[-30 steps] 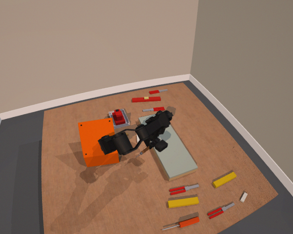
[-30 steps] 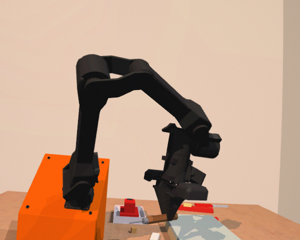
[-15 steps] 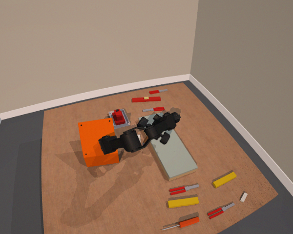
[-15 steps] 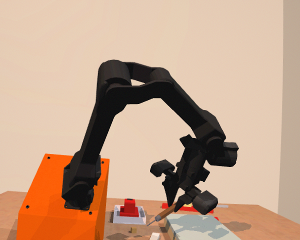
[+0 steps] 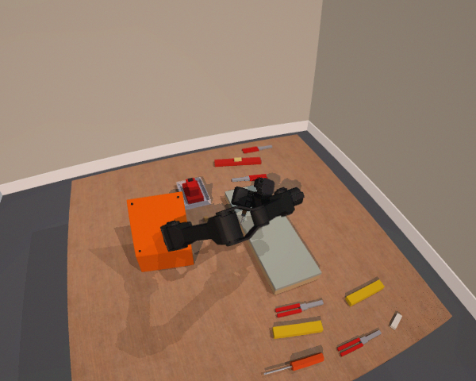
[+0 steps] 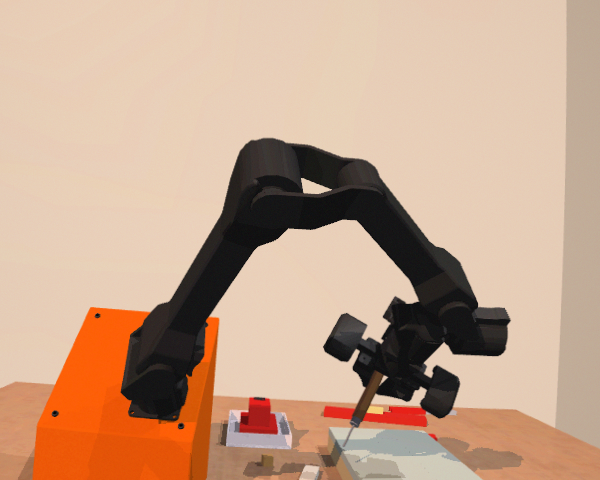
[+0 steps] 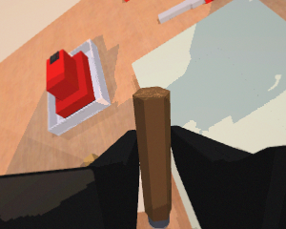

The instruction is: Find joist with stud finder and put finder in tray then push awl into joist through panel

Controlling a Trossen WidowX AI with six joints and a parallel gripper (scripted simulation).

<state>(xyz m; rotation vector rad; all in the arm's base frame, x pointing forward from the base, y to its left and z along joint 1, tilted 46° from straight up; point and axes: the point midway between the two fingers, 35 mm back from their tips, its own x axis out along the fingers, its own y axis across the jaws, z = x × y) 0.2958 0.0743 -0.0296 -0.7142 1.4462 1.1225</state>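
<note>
Now: the awl 2 cm behind my gripper tip, 3 cm to the right of it and 4 cm below it. Round my gripper tip: small brown cube 15 cm behind, 7 cm to the left, 14 cm below; then red stud finder 18 cm behind, 26 cm to the left, 10 cm below; then tray 18 cm behind, 24 cm to the left, 14 cm below.
</note>
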